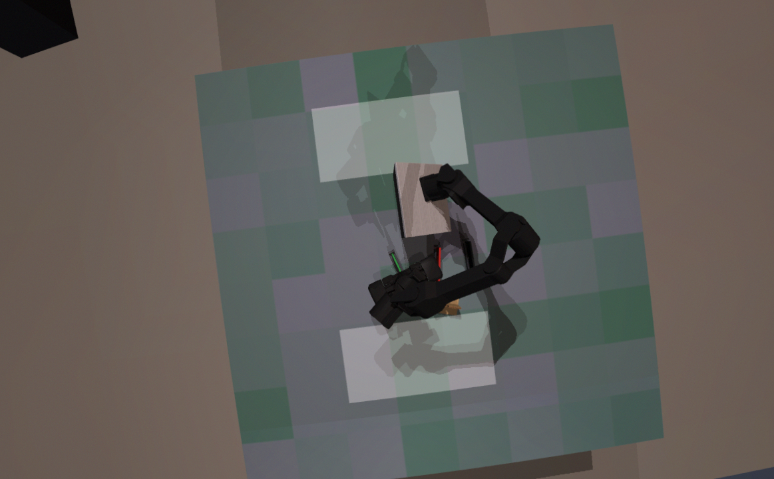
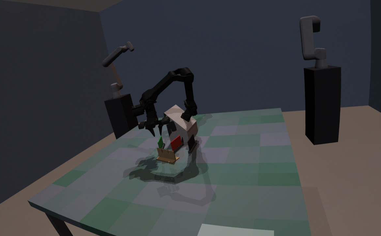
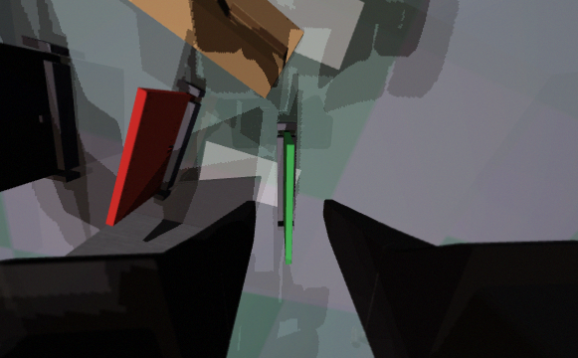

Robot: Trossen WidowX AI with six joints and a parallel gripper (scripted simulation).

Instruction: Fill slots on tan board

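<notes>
Now: the green board 7 cm below my gripper tip, 2 cm behind it and 1 cm to the right of it. From my gripper tip the other things lie so: red board (11 cm to the left, 7 cm below); tan board (11 cm ahead, 8 cm below, 7 cm to the left); black board (20 cm to the left, 7 cm below, 1 cm ahead).
</notes>
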